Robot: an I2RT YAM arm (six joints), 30 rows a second.
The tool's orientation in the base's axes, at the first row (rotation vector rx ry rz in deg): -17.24 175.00 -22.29
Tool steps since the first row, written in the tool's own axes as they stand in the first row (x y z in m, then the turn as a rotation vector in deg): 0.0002 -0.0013 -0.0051 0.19 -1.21 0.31; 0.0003 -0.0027 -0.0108 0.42 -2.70 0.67; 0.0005 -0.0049 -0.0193 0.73 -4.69 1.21; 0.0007 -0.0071 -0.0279 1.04 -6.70 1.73
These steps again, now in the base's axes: -0.0003 0.0000 0.0053 0.06 -1.26 0.00; -0.0006 0.0000 0.0111 0.14 -2.81 0.02; -0.0010 -0.0001 0.0199 0.24 -4.89 0.00; -0.0014 -0.0001 0.0288 0.35 -6.99 0.00
